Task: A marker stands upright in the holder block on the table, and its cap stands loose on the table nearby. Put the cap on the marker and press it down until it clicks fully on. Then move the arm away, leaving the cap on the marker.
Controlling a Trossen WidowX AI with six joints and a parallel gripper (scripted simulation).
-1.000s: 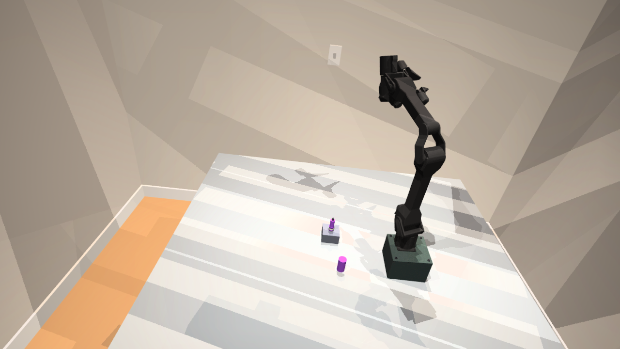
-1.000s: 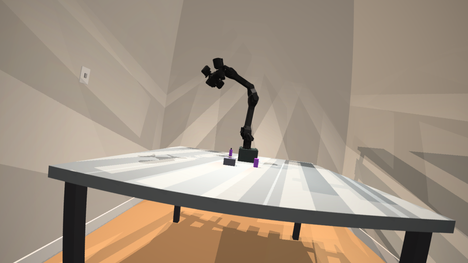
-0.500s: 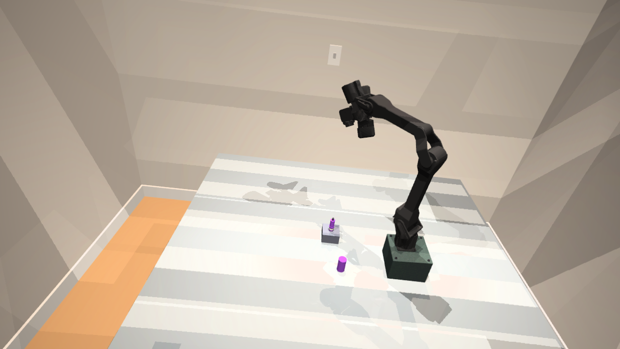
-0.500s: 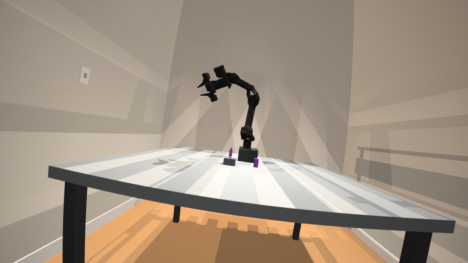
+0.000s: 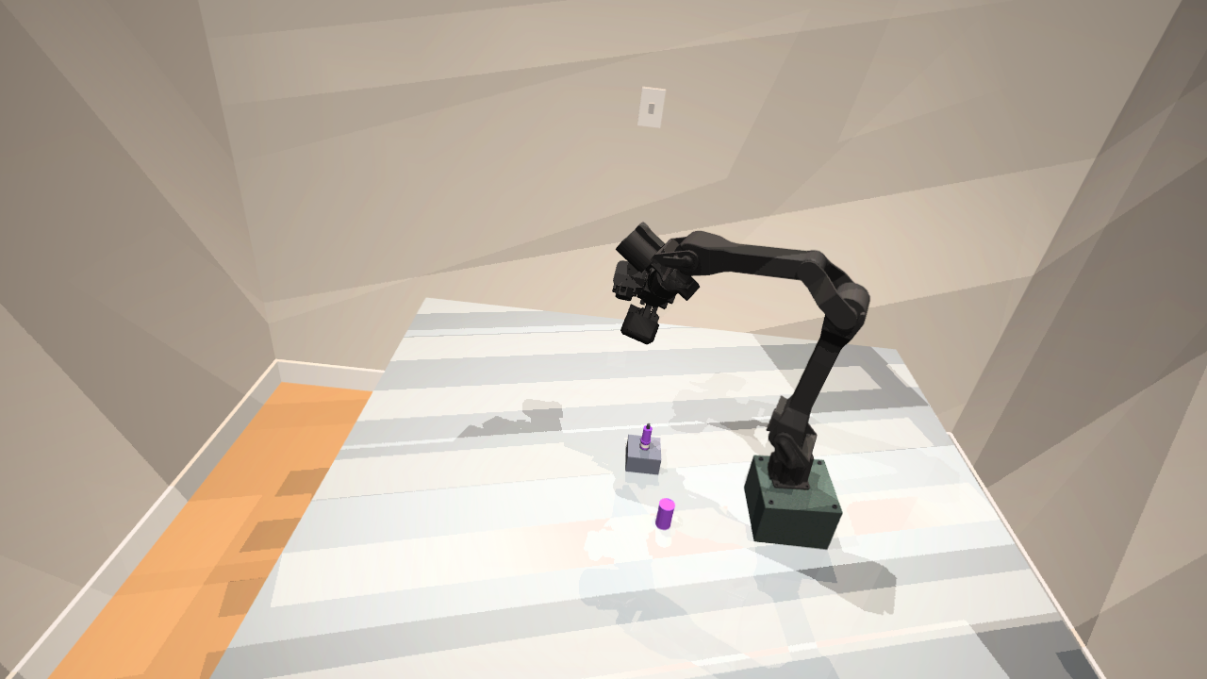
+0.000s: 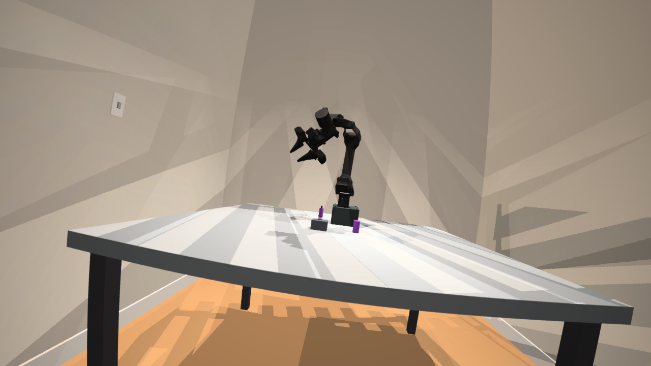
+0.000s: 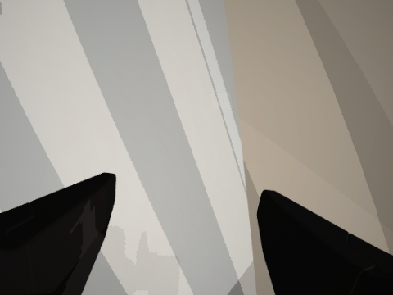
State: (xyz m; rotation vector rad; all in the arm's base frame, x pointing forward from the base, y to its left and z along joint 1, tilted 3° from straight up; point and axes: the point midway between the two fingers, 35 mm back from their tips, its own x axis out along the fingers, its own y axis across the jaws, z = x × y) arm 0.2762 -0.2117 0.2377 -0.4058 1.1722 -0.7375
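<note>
The purple cap lies 300 mm to the left of my gripper tip, 260 mm below it and 70 mm behind it. From my gripper tip the other things lie so: holder block 270 mm below, 140 mm to the left, 40 mm behind.
</note>
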